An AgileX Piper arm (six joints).
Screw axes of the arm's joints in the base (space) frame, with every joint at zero. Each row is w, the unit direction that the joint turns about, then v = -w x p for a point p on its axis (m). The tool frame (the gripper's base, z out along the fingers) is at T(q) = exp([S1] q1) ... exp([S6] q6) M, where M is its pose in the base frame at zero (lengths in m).
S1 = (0, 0, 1, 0, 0, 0)
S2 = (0, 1, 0, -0.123, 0, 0)
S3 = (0, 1, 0, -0.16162, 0, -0.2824)
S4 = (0.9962, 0, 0.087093, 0, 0.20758, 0)
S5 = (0, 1, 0, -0.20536, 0, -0.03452)
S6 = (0.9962, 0, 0.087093, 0, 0.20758, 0)
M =
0.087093 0 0.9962 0.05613
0 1 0 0
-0.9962 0 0.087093 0.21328
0 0 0 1
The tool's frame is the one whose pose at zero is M.
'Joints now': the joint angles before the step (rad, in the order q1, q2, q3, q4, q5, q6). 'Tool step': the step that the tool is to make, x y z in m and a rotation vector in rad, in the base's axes. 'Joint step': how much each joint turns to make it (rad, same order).
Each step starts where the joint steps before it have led.
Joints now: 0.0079, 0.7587, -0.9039, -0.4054, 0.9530, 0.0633
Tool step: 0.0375, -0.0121, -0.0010, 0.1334, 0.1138, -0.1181
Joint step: -0.1205, 0.1812, -0.1043, 0.1209, 0.0487, 0.0076
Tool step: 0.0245, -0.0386, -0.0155, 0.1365, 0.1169, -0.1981
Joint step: -0.2189, 0.1589, -0.0617, 0.1202, 0.0437, -0.0221
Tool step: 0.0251, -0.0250, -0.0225, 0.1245, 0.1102, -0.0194
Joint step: -0.1056, 0.1530, -0.0475, 0.1245, 0.0346, -0.1024
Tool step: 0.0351, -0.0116, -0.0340, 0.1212, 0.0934, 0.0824
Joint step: -0.0175, 0.1740, -0.0375, 0.1143, 0.0021, -0.1213
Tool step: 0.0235, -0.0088, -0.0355, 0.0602, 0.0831, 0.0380
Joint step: 0.0000, 0.1375, -0.0127, 0.0313, -0.0198, -0.0491
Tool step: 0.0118, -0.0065, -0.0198, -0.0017, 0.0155, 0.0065
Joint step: -0.0001, 0.0674, 0.0000, -0.0047, -0.0535, -0.0105
